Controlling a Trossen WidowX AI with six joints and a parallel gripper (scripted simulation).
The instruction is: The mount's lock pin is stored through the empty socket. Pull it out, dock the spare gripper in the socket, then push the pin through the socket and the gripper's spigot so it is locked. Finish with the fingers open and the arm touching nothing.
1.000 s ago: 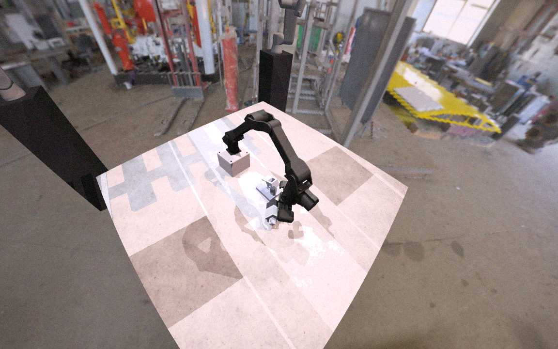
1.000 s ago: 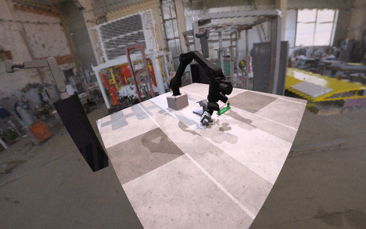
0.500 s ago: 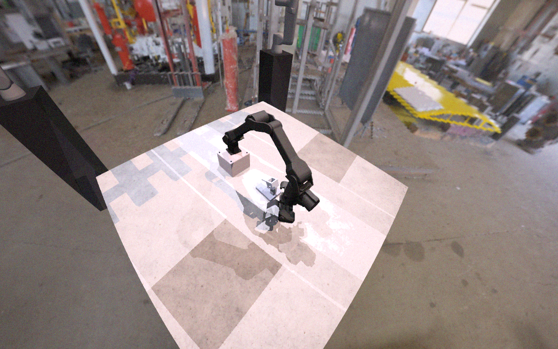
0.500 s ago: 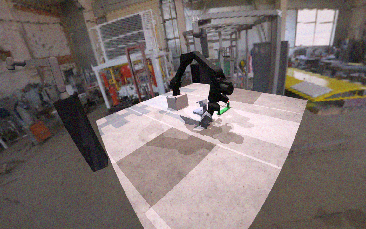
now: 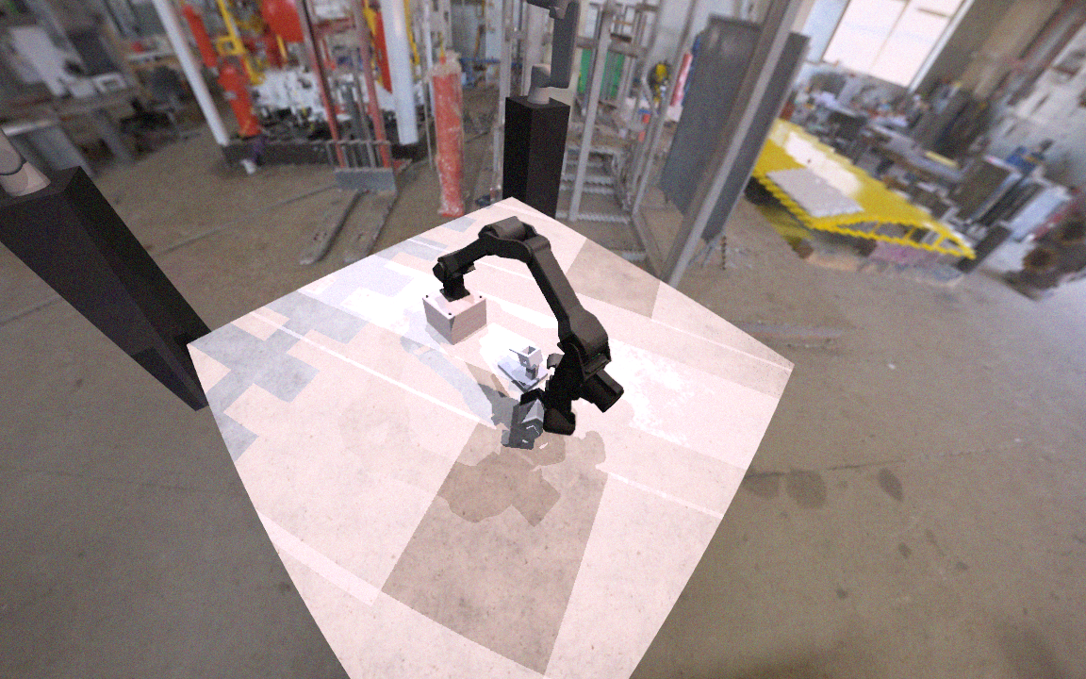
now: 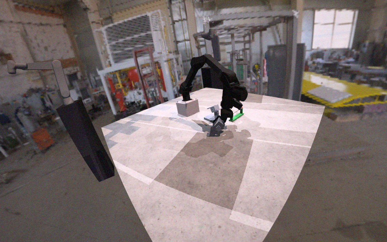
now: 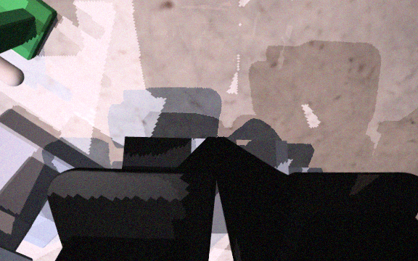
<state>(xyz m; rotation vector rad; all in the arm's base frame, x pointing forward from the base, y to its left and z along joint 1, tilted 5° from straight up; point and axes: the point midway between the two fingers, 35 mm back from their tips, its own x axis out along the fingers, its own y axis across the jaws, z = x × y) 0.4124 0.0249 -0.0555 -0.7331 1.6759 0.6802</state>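
My gripper tip is now 3 cm to the left of the spare gripper, 1 cm past it and 1 cm above it. Also, from my gripper tip: socket (14 cm behind, 4 cm to the left, 1 cm above); then green stand (16 cm to the left, 6 cm behind, 2 cm below).
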